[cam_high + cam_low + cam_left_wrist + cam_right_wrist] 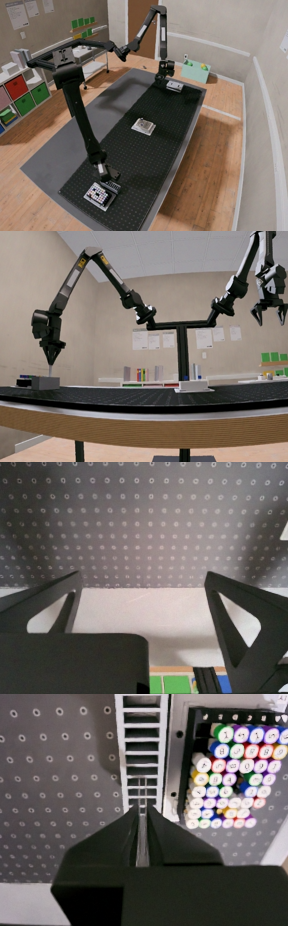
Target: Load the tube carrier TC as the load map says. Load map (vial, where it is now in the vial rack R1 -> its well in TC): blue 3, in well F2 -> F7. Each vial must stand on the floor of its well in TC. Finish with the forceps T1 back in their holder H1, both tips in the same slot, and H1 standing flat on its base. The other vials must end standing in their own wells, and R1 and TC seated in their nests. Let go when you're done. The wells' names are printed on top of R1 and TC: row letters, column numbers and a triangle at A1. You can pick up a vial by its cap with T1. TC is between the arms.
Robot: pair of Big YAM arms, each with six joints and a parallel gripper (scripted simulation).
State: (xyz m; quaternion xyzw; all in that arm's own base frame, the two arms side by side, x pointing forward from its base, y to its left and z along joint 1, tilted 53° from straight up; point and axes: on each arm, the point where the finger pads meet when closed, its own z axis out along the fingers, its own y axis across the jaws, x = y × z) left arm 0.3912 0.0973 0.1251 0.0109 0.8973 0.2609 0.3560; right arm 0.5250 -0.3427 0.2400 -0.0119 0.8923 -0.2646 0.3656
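My right hand is 9 cm above the grey holder H1 and 2 cm short of it.
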